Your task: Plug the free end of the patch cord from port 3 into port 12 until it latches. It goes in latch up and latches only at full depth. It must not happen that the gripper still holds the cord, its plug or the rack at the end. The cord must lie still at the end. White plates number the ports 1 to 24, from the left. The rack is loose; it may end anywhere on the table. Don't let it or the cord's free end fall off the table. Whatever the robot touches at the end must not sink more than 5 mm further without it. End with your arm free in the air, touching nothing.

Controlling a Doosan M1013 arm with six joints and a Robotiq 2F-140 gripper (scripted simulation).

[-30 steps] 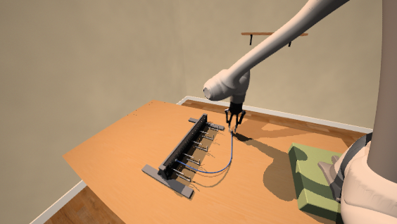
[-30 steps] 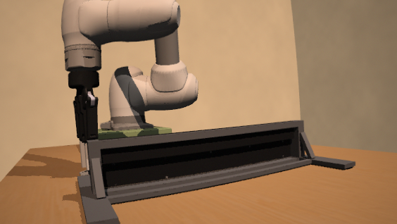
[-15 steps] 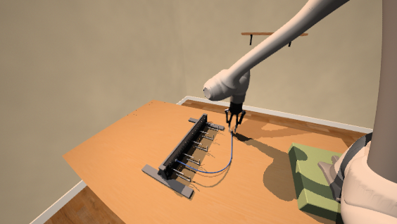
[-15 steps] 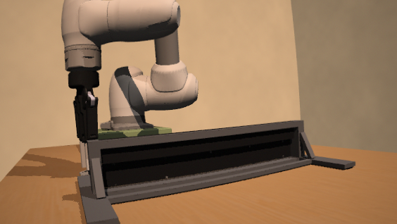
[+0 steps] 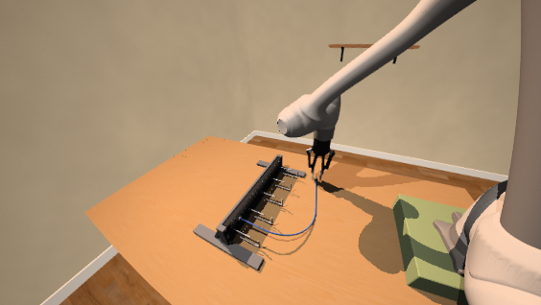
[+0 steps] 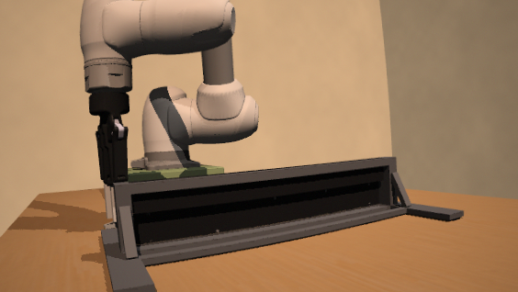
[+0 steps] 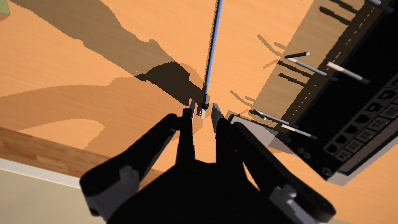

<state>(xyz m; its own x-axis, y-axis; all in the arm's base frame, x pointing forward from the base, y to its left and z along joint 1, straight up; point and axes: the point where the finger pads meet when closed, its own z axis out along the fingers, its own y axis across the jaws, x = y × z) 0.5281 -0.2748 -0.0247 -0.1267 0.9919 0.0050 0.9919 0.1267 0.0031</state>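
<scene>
Right now the plug is 40 mm below my hand and 10 mm to the right of it.
</scene>
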